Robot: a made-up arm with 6 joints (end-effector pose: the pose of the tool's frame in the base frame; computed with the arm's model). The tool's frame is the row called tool.
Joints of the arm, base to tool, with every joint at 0 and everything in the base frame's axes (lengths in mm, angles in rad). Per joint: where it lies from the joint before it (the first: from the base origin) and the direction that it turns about. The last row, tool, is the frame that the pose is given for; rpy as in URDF.
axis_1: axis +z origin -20 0 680
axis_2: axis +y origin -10 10 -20
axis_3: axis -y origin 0 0 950
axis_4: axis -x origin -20 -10 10
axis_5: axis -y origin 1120 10 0
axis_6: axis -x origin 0 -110 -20
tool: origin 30 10 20 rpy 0.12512 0.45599 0.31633
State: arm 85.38 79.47 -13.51 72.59 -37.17 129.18
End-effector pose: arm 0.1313 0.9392 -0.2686 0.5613 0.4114 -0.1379 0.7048
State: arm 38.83 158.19 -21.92 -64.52 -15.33 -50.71
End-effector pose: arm -0.6071 -0.5240 -0.1281 0.1119 0.5241 -0.8309 0.1496
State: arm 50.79 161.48 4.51 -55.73 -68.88 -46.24
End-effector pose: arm -0.4765 -0.6192 -0.5889 -0.1542 -0.5760 0.7834 0.1752
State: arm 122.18 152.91 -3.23 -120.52 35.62 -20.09
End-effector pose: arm 0.2921 -0.5578 -0.5635 -0.1637 0.3377 -0.1462 0.9153
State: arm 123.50 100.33 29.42 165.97 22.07 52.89
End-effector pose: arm -0.8142 1.0643 -0.5712 0.2153 0.8319 -0.0362 0.5101
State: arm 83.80 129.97 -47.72 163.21 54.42 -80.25
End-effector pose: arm -0.1817 -0.3878 -0.0200 0.1386 -0.6215 -0.1452 0.7573
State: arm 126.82 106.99 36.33 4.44 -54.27 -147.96
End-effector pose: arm -0.6642 1.0642 -0.6556 0.1160 0.6727 -0.1278 0.7195
